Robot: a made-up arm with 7 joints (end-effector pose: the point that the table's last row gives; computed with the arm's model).
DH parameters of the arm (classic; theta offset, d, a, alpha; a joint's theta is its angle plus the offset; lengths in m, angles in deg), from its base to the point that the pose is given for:
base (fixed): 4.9 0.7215 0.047 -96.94
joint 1: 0 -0.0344 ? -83.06
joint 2: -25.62 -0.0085 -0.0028 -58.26
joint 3: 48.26 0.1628 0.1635 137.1
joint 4: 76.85 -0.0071 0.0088 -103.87
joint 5: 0 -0.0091 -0.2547 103.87
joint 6: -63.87 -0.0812 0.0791 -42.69
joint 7: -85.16 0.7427 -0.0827 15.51
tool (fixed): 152.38 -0.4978 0 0
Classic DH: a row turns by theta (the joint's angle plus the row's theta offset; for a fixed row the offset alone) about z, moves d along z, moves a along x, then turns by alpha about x.
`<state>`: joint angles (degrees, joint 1 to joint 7).
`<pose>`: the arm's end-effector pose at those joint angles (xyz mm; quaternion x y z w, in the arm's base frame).
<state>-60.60 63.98 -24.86 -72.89 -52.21 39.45 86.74</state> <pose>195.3 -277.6 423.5 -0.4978 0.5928 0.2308 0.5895</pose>
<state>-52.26 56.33 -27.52 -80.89 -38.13 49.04 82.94</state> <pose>211.5 -289.1 414.8 -0.4641 0.6490 0.2054 0.5667</pose>
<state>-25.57 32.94 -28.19 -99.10 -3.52 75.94 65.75</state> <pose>274.7 -250.4 367.2 -0.4666 0.7000 0.2154 0.4960</pose>
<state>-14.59 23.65 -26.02 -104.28 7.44 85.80 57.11</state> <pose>290.6 -198.8 335.6 -0.4915 0.6884 0.2580 0.4670</pose>
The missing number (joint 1, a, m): -0.0569
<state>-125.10 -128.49 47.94 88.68 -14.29 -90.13 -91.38</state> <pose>-421.1 263.4 468.5 0.0346 0.9410 0.2505 0.2249</pose>
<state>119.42 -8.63 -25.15 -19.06 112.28 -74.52 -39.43</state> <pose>-87.0 272.9 380.6 0.8439 0.4616 -0.0779 0.2620</pose>
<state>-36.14 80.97 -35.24 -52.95 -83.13 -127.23 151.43</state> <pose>-220.9 -299.8 806.2 -0.3868 -0.2286 0.4643 0.7633</pose>
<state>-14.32 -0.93 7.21 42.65 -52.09 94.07 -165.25</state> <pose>18.7 -317.9 1092.1 -0.2820 -0.5022 0.2341 0.7832</pose>
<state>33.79 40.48 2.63 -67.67 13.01 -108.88 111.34</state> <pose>23.9 -5.0 914.0 -0.6416 0.1780 -0.3472 0.6604</pose>
